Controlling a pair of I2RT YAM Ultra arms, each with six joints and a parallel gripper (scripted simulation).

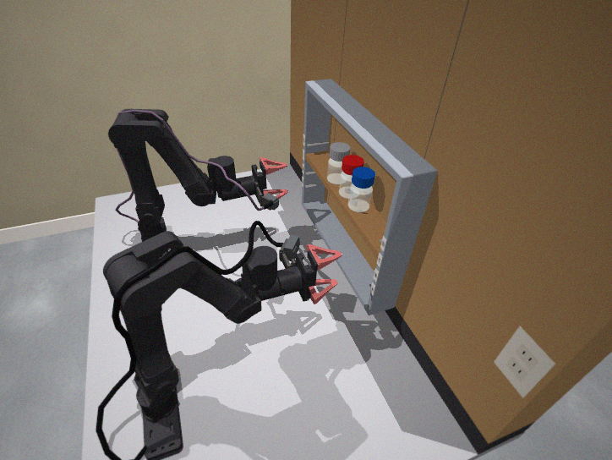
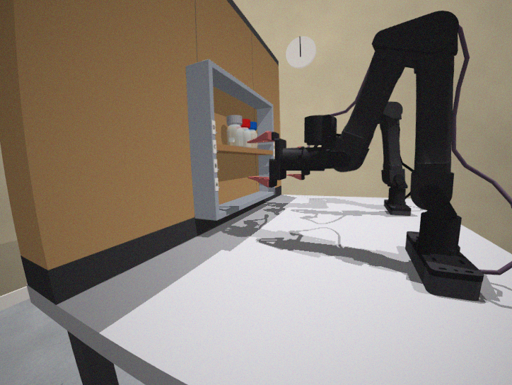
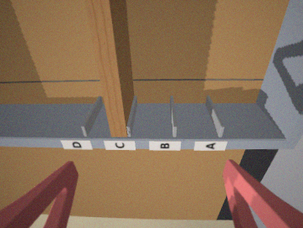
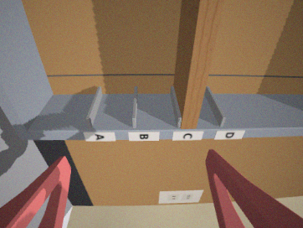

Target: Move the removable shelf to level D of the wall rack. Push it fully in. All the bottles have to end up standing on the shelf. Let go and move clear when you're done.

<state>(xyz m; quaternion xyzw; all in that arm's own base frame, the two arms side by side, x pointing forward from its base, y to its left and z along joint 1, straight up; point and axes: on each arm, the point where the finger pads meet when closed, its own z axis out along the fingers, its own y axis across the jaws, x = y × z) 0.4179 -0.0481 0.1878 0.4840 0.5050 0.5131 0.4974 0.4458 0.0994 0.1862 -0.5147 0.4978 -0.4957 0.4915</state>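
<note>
My right hand is 11 cm short of the blue-capped bottle, 13 cm to the right of it and 11 cm below it. Round my right hand: wooden shelf: 11 cm ahead, 19 cm to the left, 5 cm above; grey wall rack: 11 cm ahead, 20 cm to the left, 7 cm above; red-capped bottle: 11 cm ahead, 19 cm to the left, 11 cm above.
My left hand is 12 cm short of the grey-capped bottle, 11 cm to the left of it and 10 cm below it. Also, from my left hand: wooden shelf (18 cm to the right, 13 cm ahead, 4 cm above); grey wall rack (18 cm to the right, 13 cm ahead, 5 cm above); red-capped bottle (18 cm to the right, 13 cm ahead, 10 cm above).
</note>
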